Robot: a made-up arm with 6 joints.
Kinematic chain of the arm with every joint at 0, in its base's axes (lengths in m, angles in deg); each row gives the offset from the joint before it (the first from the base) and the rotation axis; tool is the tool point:
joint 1: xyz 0 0 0.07 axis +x
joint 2: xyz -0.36 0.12 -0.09 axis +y
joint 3: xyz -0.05 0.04 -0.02 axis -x
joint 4: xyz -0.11 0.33 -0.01 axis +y
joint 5: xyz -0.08 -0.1 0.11 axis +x
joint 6: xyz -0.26 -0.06 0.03 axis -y
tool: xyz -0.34 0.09 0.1
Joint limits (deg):
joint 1: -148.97..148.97
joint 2: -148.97..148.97
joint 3: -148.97..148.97
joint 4: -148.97..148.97
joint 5: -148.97..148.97
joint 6: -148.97..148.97
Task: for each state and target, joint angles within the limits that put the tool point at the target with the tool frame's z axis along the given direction. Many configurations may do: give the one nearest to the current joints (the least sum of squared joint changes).
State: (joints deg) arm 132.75 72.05 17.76 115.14 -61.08 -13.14
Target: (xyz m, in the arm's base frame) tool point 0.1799 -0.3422 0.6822 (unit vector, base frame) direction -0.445 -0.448 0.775
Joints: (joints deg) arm 133.14 97.16 5.73 92.17 -73.51 -18.50
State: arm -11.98 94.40 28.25 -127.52 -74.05 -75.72
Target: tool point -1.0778 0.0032 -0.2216 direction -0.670 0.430 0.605
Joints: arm 1.44 90.10 58.01 -144.02 -67.68 -29.52
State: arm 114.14 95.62 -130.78 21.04 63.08 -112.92
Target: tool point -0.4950 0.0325 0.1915 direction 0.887 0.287 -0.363
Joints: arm 70.38 72.59 -148.97 48.17 103.84 -127.12
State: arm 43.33 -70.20 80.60 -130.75 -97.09 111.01
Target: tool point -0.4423 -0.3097 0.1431 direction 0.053 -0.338 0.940
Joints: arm -8.18 -89.52 99.38 -147.72 -125.65 81.41
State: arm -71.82 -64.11 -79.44 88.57 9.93 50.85
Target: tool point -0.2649 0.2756 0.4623 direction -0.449 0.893 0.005
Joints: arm -111.19 -89.52 -119.32 115.41 -37.76 24.28
